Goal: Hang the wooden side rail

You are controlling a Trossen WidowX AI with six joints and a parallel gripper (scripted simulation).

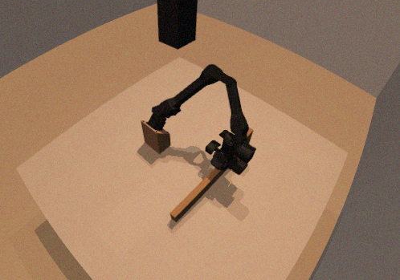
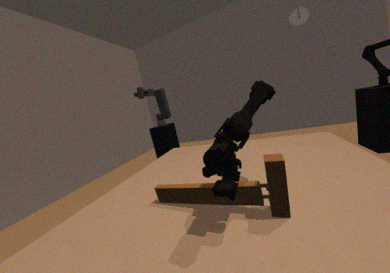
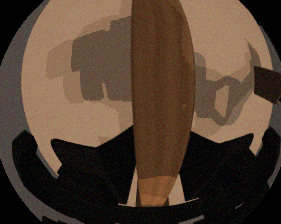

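The headboard post lies 13 cm to the left of my gripper tip and 4 cm above it.
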